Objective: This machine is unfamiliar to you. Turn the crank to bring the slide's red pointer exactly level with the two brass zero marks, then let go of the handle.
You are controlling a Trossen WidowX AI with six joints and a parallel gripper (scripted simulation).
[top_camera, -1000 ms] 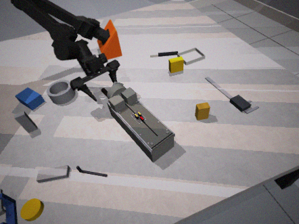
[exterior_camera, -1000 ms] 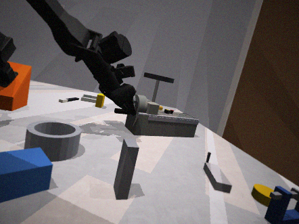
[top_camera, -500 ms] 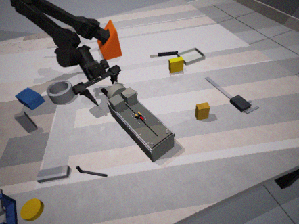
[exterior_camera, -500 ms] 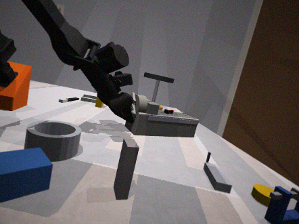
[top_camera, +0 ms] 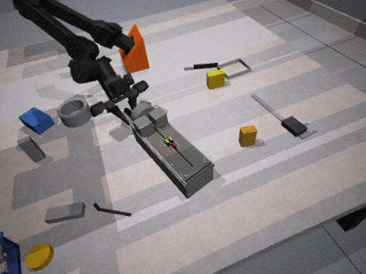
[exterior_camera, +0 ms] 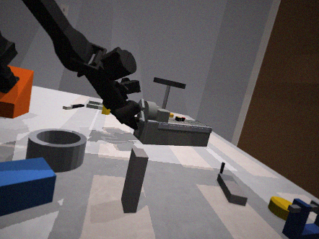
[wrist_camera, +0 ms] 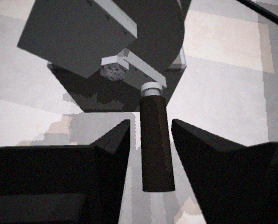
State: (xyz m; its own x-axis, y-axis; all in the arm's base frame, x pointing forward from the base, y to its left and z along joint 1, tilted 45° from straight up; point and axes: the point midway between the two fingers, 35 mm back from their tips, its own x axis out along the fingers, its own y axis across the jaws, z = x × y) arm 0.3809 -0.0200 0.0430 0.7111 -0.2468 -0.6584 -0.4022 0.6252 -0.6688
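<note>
My gripper tip is 16 cm short of the red pointer, 10 cm to the right of it and 4 cm below it. The rest, counted from my gripper tip: black hex key (25 cm ahead, 10 cm to the right, 3 cm below); dark crank handle (2 cm behind, 1 cm to the right, 2 cm above); blue block (14 cm behind, 33 cm to the right, 2 cm below).
</note>
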